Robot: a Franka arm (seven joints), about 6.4 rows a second.
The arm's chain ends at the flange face. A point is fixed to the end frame.
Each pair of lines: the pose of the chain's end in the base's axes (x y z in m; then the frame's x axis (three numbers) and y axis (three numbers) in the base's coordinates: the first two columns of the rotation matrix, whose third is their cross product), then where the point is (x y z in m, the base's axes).
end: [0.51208 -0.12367 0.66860 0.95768 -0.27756 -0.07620 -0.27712 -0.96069 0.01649]
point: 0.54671 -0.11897 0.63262
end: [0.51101 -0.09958 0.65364 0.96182 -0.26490 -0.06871 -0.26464 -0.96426 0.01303]
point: 0.54586 -0.09438 0.61795
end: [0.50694 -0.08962 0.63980 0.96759 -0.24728 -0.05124 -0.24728 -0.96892 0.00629]
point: 0.54235 -0.08371 0.60478
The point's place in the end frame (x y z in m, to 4 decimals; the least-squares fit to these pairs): 0.0346 -0.0147 0.0332
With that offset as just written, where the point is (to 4 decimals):
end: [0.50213 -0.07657 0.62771 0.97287 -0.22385 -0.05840 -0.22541 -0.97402 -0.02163]
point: 0.5374 -0.0689 0.5929
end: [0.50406 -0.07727 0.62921 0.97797 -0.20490 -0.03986 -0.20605 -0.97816 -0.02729]
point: 0.5398 -0.0688 0.5951
